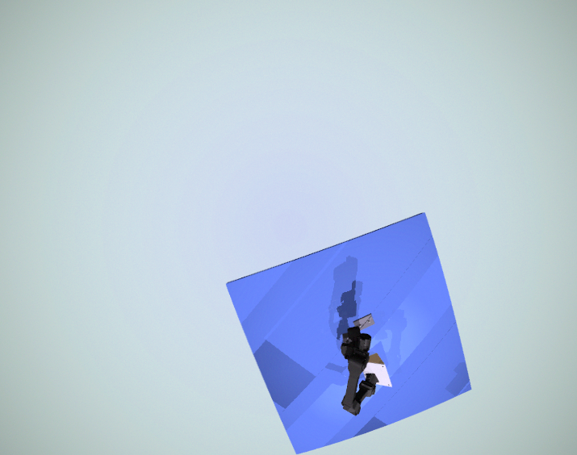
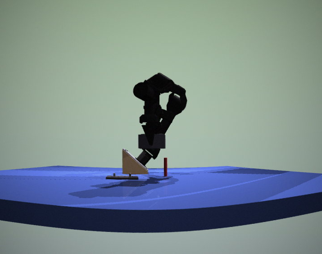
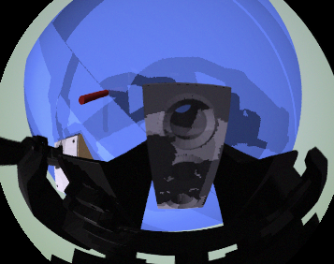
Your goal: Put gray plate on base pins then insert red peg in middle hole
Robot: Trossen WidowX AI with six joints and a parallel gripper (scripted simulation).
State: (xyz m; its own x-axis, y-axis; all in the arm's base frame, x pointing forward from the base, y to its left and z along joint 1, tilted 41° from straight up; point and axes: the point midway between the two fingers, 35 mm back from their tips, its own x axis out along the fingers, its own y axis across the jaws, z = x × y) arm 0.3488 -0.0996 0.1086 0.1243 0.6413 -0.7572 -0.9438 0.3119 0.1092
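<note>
Right now my gripper tip is 40 mm past the dark base, 110 mm to the left of it and 120 mm above it. Round my gripper tip: red peg (120 mm behind, 80 mm to the left, 90 mm below); gray plate (30 mm above).
</note>
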